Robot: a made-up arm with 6 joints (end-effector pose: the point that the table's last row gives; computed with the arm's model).
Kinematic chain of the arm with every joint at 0, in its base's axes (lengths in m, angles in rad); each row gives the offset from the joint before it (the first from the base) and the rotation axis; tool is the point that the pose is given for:
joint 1: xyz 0 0 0.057 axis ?
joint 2: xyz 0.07 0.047 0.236 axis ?
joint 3: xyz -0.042 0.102 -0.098 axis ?
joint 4: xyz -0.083 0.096 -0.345 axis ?
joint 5: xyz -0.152 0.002 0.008 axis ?
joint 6: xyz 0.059 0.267 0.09 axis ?
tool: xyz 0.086 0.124 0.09
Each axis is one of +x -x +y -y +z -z.
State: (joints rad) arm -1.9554 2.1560 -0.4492 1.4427 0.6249 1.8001
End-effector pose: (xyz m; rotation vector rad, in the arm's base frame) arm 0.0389 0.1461 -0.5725 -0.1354 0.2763 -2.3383
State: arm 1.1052 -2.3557 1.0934 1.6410 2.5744 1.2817
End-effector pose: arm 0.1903 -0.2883 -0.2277 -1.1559 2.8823 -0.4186
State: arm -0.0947 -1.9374 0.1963 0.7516 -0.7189 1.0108
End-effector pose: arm 0.8268 0.5666 0.1292 -0.9419 -1.5408 -0.3392
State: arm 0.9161 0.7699 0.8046 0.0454 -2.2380 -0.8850
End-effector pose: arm -0.4594 -0.4810 0.3860 1.7648 -0.0679 2.2085
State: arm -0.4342 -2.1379 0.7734 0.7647 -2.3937 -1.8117
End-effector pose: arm 0.5948 -0.3372 0.1735 1.8410 0.2350 -2.4940
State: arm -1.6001 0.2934 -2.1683 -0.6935 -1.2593 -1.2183
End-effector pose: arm -0.3060 0.3531 0.1470 1.4309 -0.8997 0.4041
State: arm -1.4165 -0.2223 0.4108 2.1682 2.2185 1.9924
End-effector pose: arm -0.0368 -0.0619 0.2064 0.1788 0.6693 0.8311
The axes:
joint 1: +x
joint 2: +y
joint 3: -x
joint 4: -y
joint 5: -z
joint 6: +y

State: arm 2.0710 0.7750 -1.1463 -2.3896 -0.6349 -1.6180
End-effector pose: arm 0.4087 -0.3700 0.4108 -1.7773 -1.1531 -0.9850
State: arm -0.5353 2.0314 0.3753 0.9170 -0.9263 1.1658
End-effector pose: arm -0.4989 0.8032 0.6849 -0.5156 2.4016 0.9449
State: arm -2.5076 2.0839 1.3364 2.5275 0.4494 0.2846
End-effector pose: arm -0.2380 0.5901 -0.5228 -1.5572 0.7624 0.1414
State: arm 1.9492 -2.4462 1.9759 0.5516 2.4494 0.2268
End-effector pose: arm 0.0781 0.0882 0.1671 0.5516 0.4888 1.6442
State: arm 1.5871 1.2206 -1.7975 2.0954 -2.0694 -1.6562
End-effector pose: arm 0.0315 -0.2790 1.0536 0.8304 -1.7209 -0.8812
